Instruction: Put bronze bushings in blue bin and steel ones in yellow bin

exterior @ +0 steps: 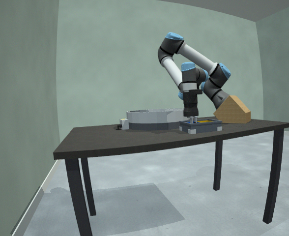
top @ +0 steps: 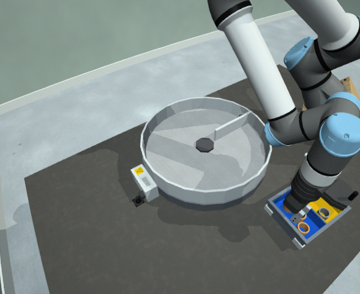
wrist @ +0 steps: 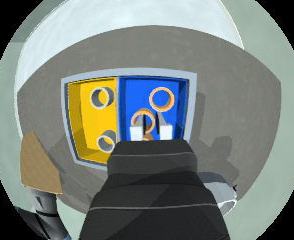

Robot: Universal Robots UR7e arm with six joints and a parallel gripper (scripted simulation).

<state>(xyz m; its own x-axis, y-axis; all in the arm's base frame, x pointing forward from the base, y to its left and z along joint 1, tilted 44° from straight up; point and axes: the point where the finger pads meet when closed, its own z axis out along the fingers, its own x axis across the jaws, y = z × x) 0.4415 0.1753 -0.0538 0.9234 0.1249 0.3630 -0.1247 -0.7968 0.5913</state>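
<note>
Now: hand 4 cm past the bin. From my hand the other things lie so: turntable: 35 cm to the right, 2 cm ahead, 2 cm above.
</note>
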